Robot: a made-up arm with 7 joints.
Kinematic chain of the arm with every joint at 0, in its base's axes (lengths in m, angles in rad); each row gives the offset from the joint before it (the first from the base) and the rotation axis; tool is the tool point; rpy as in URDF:
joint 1: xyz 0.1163 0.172 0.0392 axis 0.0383 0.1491 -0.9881
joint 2: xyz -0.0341 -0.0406 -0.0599 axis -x
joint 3: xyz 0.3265 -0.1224 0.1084 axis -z
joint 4: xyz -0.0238 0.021 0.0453 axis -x
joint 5: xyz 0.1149 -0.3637 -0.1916 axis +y
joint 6: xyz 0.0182 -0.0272 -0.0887 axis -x
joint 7: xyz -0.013 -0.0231 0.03 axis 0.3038 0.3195 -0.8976
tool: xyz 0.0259 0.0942 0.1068 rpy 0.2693 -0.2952 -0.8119
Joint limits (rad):
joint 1: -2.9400..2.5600
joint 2: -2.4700..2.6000
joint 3: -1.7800..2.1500
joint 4: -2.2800..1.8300
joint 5: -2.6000..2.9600
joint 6: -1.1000..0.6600
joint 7: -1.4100..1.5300
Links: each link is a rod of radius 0.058 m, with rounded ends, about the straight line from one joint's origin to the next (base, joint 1, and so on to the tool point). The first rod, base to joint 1, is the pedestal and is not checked.
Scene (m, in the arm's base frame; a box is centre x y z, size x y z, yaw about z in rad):
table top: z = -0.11
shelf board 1: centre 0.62 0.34 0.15 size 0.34 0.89 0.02 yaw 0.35
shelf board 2: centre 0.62 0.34 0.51 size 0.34 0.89 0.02 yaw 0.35
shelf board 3: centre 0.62 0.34 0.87 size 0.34 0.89 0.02 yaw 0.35
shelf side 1: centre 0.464 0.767 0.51 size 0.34 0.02 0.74 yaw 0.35
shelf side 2: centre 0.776 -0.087 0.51 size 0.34 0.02 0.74 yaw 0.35
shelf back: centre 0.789 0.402 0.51 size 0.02 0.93 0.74 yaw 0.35
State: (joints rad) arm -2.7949 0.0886 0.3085 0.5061 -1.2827 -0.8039 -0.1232
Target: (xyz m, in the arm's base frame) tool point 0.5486 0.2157 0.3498
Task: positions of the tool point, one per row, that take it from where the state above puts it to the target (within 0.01 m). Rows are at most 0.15 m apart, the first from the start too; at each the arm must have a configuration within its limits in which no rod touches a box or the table.
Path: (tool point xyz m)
1: 0.1775 0.6157 0.3941
2: 0.2478 0.5276 0.3653
3: 0.2983 0.4337 0.3219
4: 0.3282 0.3397 0.2661
5: 0.3375 0.2495 0.2011
6: 0.3266 0.1658 0.1298
7: 0.2961 0.0905 0.0557
8: 0.3211 0.1145 0.1246
9: 0.3551 0.1385 0.1934
10: 0.4026 0.1646 0.2581
11: 0.4669 0.1919 0.3124
12: 0.5486 0.2157 0.3498

